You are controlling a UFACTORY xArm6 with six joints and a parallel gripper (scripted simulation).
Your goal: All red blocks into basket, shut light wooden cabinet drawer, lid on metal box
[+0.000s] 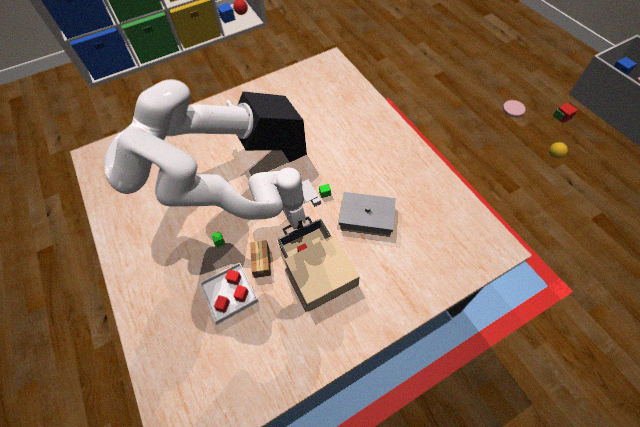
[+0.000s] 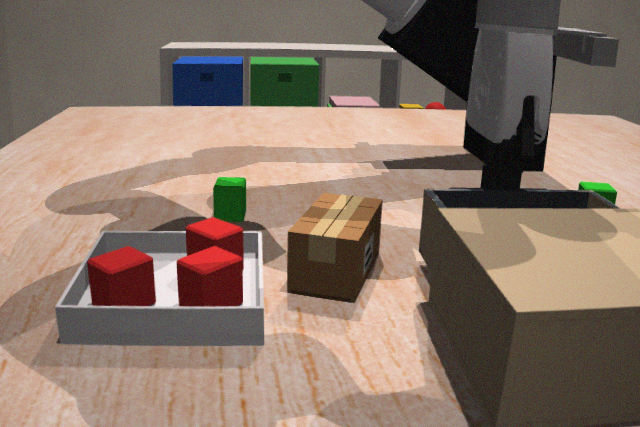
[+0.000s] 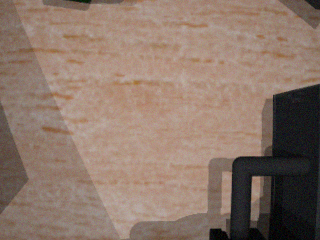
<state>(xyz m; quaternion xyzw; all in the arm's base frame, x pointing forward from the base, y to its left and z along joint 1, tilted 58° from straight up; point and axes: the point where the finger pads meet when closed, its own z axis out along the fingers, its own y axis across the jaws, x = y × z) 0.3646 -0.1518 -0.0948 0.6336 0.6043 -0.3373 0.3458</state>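
Right now my hand is 9 cm short of the drawer and 3 cm above it. Also, from my hand: grey lid: 25 cm to the left, 8 cm ahead, 2 cm below; then light wooden cabinet: 15 cm ahead, 3 cm below, 1 cm to the right; then cardboard box: 16 cm to the right, 4 cm ahead, 3 cm below.
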